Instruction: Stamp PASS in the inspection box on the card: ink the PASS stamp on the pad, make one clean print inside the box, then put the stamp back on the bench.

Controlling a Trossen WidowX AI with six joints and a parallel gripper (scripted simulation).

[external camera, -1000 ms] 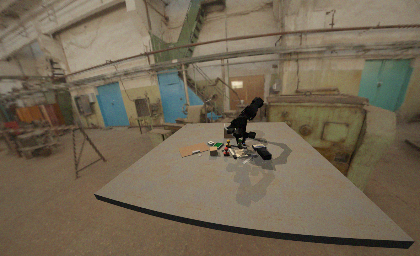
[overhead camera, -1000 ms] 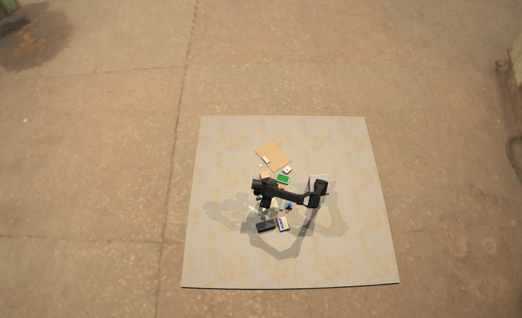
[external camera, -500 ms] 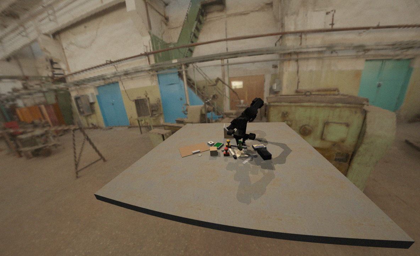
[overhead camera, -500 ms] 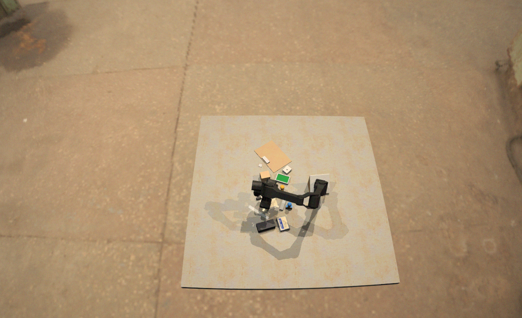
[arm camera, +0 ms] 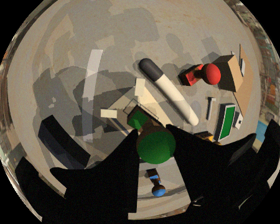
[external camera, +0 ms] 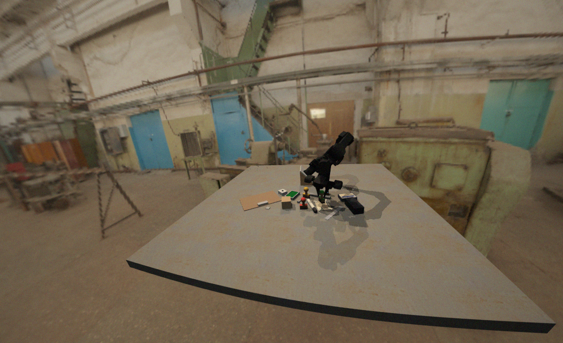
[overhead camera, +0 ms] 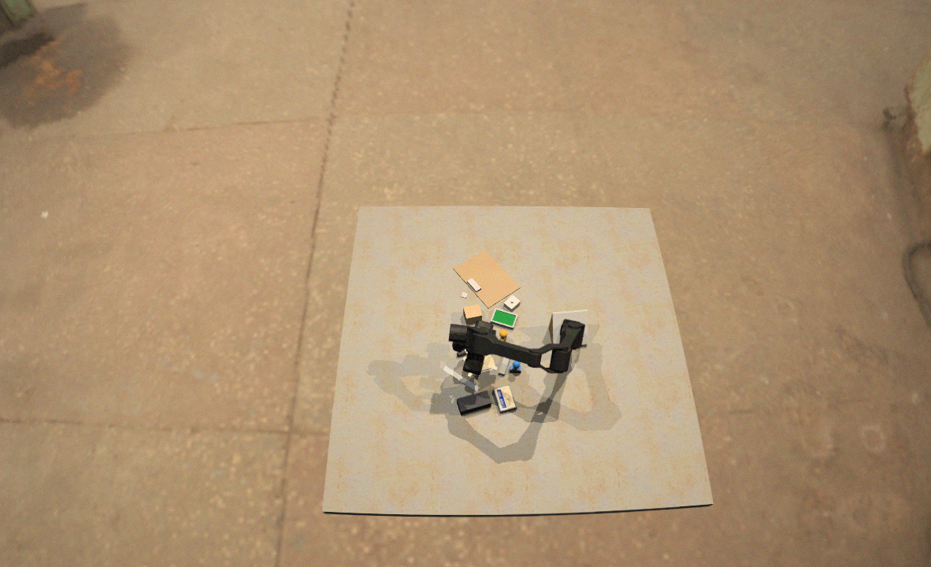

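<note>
Right now the cream card is 6 cm below my gripper tip and 1 cm behind it. Also, from my gripper tip: green stamp: 1 cm below; then white marker: 5 cm below, 4 cm to the right, 3 cm ahead; then red stamp: 9 cm to the right, 4 cm below, 4 cm ahead.
</note>
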